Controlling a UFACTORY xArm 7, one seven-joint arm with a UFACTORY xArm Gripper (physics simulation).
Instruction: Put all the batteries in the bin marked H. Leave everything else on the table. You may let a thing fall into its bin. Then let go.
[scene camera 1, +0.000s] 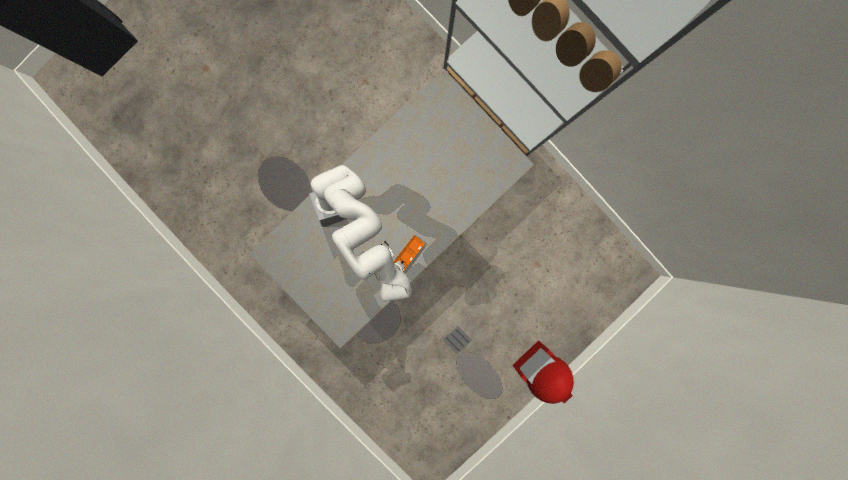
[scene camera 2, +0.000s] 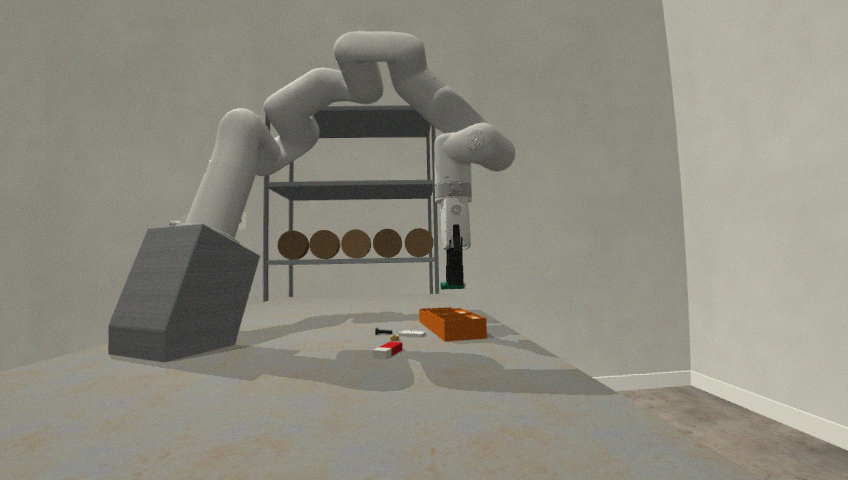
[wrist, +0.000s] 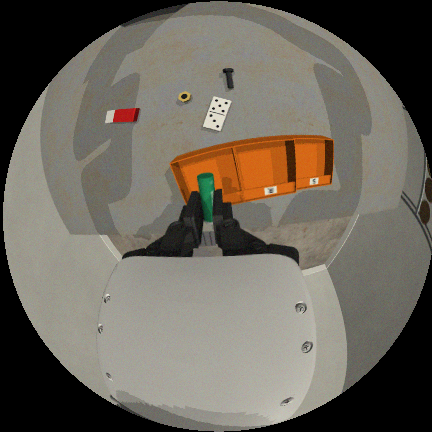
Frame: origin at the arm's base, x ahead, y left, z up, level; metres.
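Seen in the pictures: gripper, fingertip midpoint: (scene camera 2: 454, 285) (wrist: 208, 203); arm's base at its link origin: (scene camera 2: 206, 242).
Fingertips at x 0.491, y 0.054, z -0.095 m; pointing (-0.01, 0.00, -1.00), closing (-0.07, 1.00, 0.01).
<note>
Offsets run from my fingertips to a thing's middle. Level surfaces: height alone.
A green battery {0.003 m back, 0.000 m left, 0.001 m down} (scene camera 2: 445, 285) (wrist: 206, 182) is held between the fingers of my gripper (scene camera 2: 454, 280) (wrist: 208, 203), which is shut on it. It hangs well above the orange bin unit {0.012 m back, 0.078 m left, 0.082 m down} (scene camera 1: 410, 251) (scene camera 2: 465, 330) (wrist: 252, 196). In the wrist view the battery overlaps the left-hand compartment, near its front edge. That compartment's label is hidden behind the fingers. The right compartment's label {0.000 m ahead, 0.167 m left, 0.074 m down} (wrist: 314, 181) reads S; the middle label {0.019 m ahead, 0.085 m left, 0.067 m down} (wrist: 270, 190) is blurred and looks like R. No other battery shows on the table.
A white domino {0.088 m back, 0.008 m left, 0.098 m down} (scene camera 2: 411, 333) (wrist: 217, 114), a black bolt {0.149 m back, 0.025 m left, 0.096 m down} (scene camera 2: 383, 331) (wrist: 229, 79), a brass nut {0.120 m back, 0.036 m right, 0.098 m down} (scene camera 2: 394, 337) (wrist: 179, 97) and a red and white block {0.118 m back, 0.146 m right, 0.095 m down} (scene camera 2: 387, 349) (wrist: 125, 115) lie on the table {0.102 m down} (scene camera 2: 297, 422) beside the bin unit. A shelf unit (scene camera 2: 351, 190) stands behind.
</note>
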